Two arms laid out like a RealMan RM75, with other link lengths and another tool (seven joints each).
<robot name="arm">
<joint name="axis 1" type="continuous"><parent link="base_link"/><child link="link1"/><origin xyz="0 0 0.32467"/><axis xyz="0 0 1"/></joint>
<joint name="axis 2" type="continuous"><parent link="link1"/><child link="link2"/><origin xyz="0 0 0"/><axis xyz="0 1 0"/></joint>
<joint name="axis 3" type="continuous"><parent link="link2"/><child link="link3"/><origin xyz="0 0 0.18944"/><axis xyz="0 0 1"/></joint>
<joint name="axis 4" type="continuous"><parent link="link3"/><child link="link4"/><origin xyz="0 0 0"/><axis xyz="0 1 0"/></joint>
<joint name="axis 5" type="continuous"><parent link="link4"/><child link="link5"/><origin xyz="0 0 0.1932"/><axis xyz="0 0 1"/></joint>
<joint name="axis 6" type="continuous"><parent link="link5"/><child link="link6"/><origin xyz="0 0 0"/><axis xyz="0 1 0"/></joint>
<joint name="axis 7" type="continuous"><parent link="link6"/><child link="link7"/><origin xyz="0 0 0.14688"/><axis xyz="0 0 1"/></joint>
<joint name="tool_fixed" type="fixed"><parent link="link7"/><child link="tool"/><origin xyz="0.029 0.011 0.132" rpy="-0.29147 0 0.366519"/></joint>
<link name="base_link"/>
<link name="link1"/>
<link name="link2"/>
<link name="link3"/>
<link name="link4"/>
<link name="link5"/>
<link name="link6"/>
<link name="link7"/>
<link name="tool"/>
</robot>
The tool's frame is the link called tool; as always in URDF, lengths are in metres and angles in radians. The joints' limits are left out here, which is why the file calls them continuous.
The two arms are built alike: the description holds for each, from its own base.
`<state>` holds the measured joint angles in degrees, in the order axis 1, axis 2, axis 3, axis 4, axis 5, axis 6, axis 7, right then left.
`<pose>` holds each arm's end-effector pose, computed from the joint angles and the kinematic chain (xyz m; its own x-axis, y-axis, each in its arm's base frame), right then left.
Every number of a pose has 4 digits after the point.
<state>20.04 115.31 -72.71 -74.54 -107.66 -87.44 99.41 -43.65 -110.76 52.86 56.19 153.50 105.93 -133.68</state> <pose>0.1370 0.2879 -0.0048 0.8275 -0.4940 -0.2669 -0.4476 -0.8674 0.2175 -0.2233 0.3117 0.0429 0.7724 0.5253 -0.3570 0.5906 -0.8008 0.0996</pose>
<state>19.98 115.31 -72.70 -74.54 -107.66 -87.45 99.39 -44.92 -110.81 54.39 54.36 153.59 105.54 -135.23</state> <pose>0.1373 0.2878 -0.0048 0.8271 -0.4946 -0.2669 -0.4483 -0.8671 0.2174 -0.2222 0.3094 0.0369 0.7596 0.5288 -0.3787 0.6038 -0.7897 0.1084</pose>
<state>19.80 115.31 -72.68 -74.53 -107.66 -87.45 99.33 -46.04 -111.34 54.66 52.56 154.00 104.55 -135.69</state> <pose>0.1383 0.2874 -0.0047 0.8260 -0.4965 -0.2670 -0.4504 -0.8660 0.2170 -0.2203 0.3094 0.0298 0.7572 0.5281 -0.3845 0.6073 -0.7859 0.1165</pose>
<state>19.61 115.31 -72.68 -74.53 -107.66 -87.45 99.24 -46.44 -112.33 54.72 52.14 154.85 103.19 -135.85</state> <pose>0.1392 0.2870 -0.0047 0.8251 -0.4979 -0.2669 -0.4520 -0.8653 0.2166 -0.2201 0.3117 0.0237 0.7584 0.5250 -0.3862 0.6030 -0.7901 0.1102</pose>
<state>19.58 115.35 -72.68 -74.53 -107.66 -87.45 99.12 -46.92 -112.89 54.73 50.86 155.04 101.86 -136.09</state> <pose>0.1392 0.2869 -0.0049 0.8258 -0.4966 -0.2672 -0.4507 -0.8660 0.2166 -0.2194 0.3128 0.0175 0.7583 0.5278 -0.3826 0.6050 -0.7883 0.1117</pose>
